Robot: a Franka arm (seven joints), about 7 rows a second.
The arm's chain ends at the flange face. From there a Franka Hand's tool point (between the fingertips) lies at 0.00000 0.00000 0.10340 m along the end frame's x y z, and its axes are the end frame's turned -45 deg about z.
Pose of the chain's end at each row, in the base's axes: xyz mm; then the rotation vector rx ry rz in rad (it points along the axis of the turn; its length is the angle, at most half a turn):
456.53, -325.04, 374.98, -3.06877, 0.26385, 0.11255
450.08, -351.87, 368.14, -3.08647, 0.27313, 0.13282
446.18, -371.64, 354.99, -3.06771, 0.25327, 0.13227
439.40, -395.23, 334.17, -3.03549, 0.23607, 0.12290
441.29, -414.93, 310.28, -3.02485, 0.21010, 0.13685
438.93, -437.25, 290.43, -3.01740, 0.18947, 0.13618
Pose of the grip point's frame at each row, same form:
449.54, -318.28, 272.04, -2.91504, -0.92391, 0.06842
441.64, -346.95, 265.20, -2.92892, -0.92028, 0.09793
437.86, -364.68, 252.16, -2.90577, -0.93184, 0.08572
431.87, -384.87, 231.57, -2.87408, -0.93679, 0.05801
432.78, -403.35, 207.88, -2.85223, -0.95582, 0.06409
430.43, -424.82, 188.13, -2.83829, -0.97215, 0.05859

